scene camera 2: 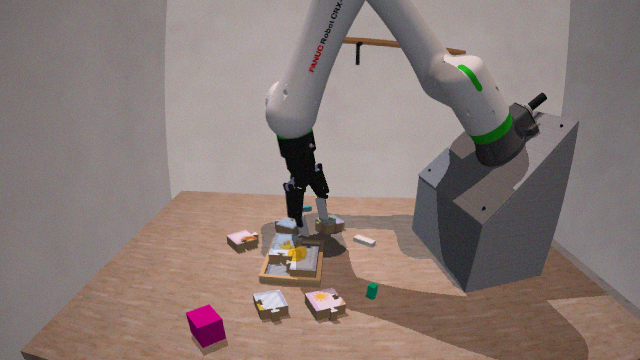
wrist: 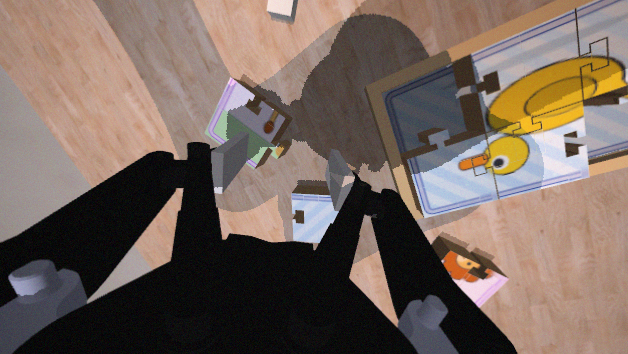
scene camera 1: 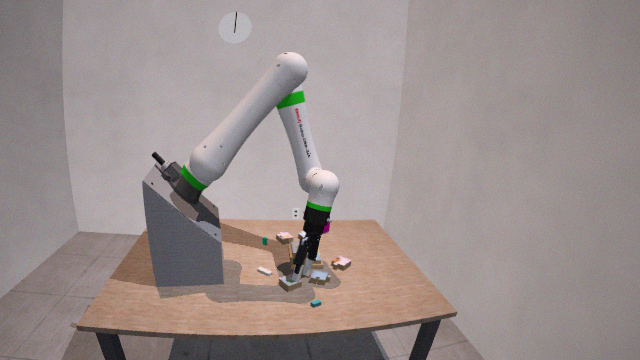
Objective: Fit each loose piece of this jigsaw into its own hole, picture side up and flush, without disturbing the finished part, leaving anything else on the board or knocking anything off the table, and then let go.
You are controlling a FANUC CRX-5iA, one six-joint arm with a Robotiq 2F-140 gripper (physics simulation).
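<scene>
My gripper [scene camera 1: 301, 274] [scene camera 2: 314, 225] [wrist: 288, 155] is open, with bare wood between its fingertips, low over the table. One finger overlaps the lilac-green piece [scene camera 1: 290, 284] [scene camera 2: 327, 223] [wrist: 250, 120] in the wrist view, the other the striped blue piece [scene camera 1: 319, 276] [scene camera 2: 286, 225] [wrist: 312, 205]; contact is unclear. The framed board [scene camera 2: 291, 281] [wrist: 500, 36] beside them holds the joined duck part [wrist: 520, 110], with open recesses. A pink piece with an orange figure [scene camera 1: 341, 262] [scene camera 2: 242, 240] [wrist: 462, 270] lies beyond. A sun piece [scene camera 2: 325, 301] and a pale blue piece [scene camera 2: 270, 302] lie picture side up.
A magenta cube [scene camera 1: 326, 227] [scene camera 2: 206, 325], a green block [scene camera 1: 265, 241] [scene camera 2: 372, 290], a white block [scene camera 1: 264, 271] [scene camera 2: 364, 240] [wrist: 282, 9] and a teal block [scene camera 1: 316, 303] [scene camera 2: 307, 208] stand around the board. The grey robot base [scene camera 1: 185, 240] [scene camera 2: 500, 245] is at one side.
</scene>
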